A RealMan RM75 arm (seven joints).
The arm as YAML. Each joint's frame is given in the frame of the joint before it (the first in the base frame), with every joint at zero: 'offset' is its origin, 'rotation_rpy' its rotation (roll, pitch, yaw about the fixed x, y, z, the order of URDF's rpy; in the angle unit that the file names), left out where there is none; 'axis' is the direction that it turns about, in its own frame. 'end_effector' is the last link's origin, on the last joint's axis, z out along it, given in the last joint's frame.
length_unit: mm
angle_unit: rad
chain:
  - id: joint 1
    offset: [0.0, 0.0, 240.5]
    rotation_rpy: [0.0, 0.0, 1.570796]
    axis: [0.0, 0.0, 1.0]
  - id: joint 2
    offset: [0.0, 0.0, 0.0]
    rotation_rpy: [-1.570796, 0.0, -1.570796]
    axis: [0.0, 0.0, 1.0]
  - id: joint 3
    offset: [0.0, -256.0, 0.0]
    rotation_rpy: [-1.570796, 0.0, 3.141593]
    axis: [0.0, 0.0, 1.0]
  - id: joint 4
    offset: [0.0, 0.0, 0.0]
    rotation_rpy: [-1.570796, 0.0, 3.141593]
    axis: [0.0, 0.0, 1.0]
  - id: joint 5
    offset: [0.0, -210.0, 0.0]
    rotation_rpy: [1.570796, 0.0, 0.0]
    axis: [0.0, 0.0, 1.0]
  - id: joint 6
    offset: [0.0, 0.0, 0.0]
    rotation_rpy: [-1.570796, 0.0, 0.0]
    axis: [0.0, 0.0, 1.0]
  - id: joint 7
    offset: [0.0, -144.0, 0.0]
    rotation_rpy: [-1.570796, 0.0, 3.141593]
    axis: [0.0, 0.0, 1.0]
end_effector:
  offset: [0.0, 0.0, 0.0]
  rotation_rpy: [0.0, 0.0, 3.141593]
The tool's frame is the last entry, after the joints.
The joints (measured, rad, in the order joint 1, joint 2, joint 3, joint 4, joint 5, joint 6, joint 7), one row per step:
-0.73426, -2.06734, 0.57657, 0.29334, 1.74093, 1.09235, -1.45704
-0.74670, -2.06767, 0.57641, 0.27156, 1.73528, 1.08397, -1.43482
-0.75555, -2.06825, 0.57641, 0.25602, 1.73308, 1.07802, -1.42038
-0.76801, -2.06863, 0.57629, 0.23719, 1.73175, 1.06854, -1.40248
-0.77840, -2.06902, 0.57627, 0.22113, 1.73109, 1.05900, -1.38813
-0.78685, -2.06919, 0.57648, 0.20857, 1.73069, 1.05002, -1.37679
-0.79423, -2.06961, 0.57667, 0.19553, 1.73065, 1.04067, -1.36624
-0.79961, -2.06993, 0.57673, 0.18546, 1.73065, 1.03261, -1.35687
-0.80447, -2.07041, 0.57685, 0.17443, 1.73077, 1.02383, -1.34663
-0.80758, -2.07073, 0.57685, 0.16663, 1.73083, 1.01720, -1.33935
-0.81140, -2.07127, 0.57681, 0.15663, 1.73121, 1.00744, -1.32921
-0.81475, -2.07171, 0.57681, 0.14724, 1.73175, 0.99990, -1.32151
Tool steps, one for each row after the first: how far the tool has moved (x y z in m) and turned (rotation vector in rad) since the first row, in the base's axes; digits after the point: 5 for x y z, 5 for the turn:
0.00312, 0.00073, -0.00447, -0.00242, 0.00515, -0.00888
0.00534, 0.00097, -0.00800, -0.00617, 0.00918, -0.01484
0.00835, 0.00172, -0.01223, -0.01040, 0.01691, -0.02275
0.01065, 0.00227, -0.01592, -0.01435, 0.02423, -0.02786
0.01237, 0.00283, -0.01877, -0.01711, 0.03135, -0.03134
0.01362, 0.00295, -0.02187, -0.02089, 0.03813, -0.03292
0.01435, 0.00301, -0.02425, -0.02317, 0.04472, -0.03406
0.01475, 0.00274, -0.02693, -0.02600, 0.05200, -0.03444
0.01485, 0.00250, -0.02880, -0.02786, 0.05741, -0.03409
0.01477, 0.00215, -0.03128, -0.02992, 0.06580, -0.03326
0.01478, 0.00163, -0.03360, -0.03313, 0.07177, -0.03235

